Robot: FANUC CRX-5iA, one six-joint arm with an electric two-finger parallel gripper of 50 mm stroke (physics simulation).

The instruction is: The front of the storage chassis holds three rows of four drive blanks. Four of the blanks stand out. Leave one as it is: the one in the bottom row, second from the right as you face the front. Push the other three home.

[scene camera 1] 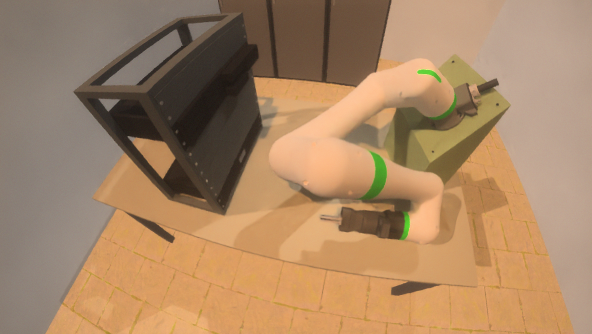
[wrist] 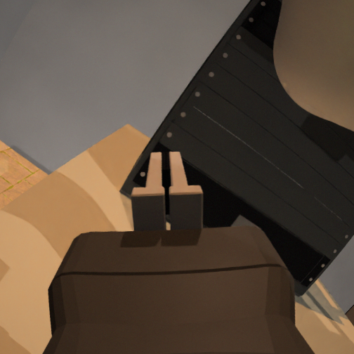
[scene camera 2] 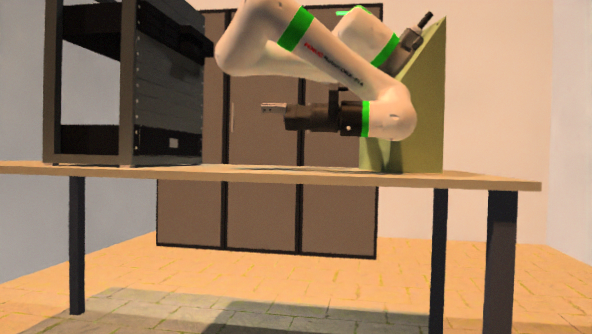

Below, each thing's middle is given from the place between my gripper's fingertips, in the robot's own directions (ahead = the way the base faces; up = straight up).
My gripper is now 54 cm short of the black rack (scene camera 2: 162, 57), 10 cm to the left of it and 13 cm below it.
